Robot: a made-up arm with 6 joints.
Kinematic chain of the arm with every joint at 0, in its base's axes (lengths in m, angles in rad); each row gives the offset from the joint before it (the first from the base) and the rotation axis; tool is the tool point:
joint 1: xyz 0 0 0.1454 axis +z
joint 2: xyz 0 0.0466 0 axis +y
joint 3: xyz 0 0 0.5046 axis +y
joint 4: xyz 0 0 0.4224 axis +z
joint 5: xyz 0 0 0 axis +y
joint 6: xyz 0 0 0.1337 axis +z
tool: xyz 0 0 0
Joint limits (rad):
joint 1: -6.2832..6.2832
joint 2: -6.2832..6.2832
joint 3: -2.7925..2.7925
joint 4: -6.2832..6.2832
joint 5: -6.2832..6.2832
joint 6: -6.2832..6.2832
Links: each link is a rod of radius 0.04 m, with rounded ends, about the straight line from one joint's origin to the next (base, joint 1, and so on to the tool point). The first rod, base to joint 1, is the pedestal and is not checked.
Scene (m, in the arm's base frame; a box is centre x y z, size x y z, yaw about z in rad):
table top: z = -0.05
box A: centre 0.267 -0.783 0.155 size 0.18 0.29 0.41 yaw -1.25
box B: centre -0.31 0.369 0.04 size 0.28 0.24 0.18 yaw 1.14
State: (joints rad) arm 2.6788 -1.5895 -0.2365 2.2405 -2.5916 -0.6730
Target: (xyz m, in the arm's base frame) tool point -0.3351 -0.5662 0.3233
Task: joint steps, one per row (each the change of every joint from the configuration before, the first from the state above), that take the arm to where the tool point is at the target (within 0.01 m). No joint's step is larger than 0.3 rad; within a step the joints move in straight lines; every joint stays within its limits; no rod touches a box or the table.
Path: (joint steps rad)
1: -0.0836 0.2947 -0.0112 -0.1078 -0.0483 0.0892
2: -0.0837 0.2946 -0.0111 -0.1078 -0.0483 0.0893
3: -0.0836 0.2947 -0.0112 -0.1079 -0.0483 0.0892
4: -0.0836 0.2946 -0.0111 -0.1078 -0.0484 0.0893
5: -0.0836 0.2947 -0.0112 -0.1078 -0.0483 0.0892
6: -0.2015 -0.2303 -0.2224 0.0274 -0.0026 0.0098
7: -0.2015 -0.2303 -0.2223 0.0274 -0.0026 0.0098
8: -0.2015 -0.2303 -0.2224 0.0274 -0.0027 0.0097
9: -0.2015 -0.2302 -0.2223 0.0274 -0.0026 0.0098
10: -0.1773 0.0625 0.0201 0.2111 -0.1264 -0.2426
11: -0.1774 0.0625 0.0200 0.2110 -0.1264 -0.2427

